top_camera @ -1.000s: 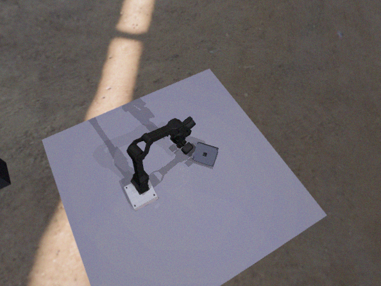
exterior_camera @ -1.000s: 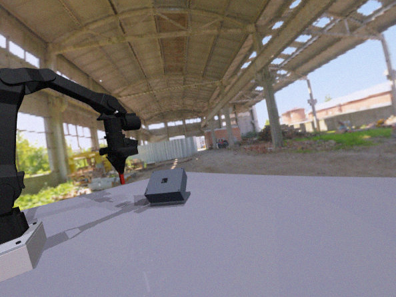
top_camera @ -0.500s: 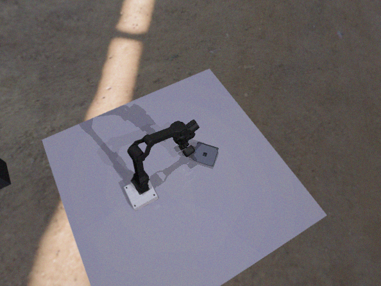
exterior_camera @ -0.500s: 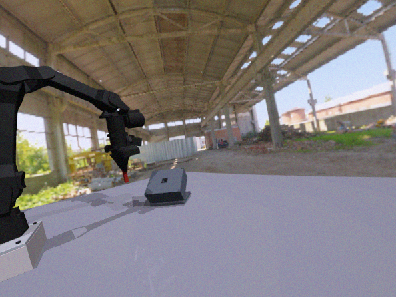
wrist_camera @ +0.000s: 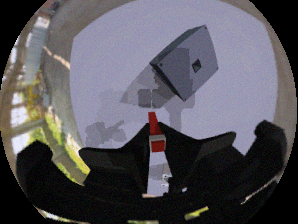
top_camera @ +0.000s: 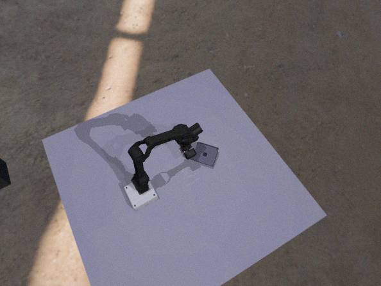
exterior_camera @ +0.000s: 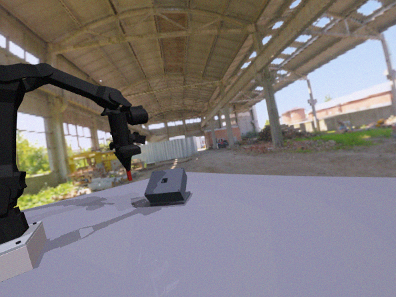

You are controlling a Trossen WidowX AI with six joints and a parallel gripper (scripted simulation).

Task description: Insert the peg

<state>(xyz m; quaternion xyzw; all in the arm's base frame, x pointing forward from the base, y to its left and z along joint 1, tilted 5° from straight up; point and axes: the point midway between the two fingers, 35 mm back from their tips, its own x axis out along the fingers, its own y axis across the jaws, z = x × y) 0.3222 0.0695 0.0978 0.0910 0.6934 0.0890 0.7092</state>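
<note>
The grey sloped panel lies 110 mm ahead of my gripper tip, 70 mm to the right of it and 80 mm below it. Round my gripper tip: red peg: 20 mm above.
</note>
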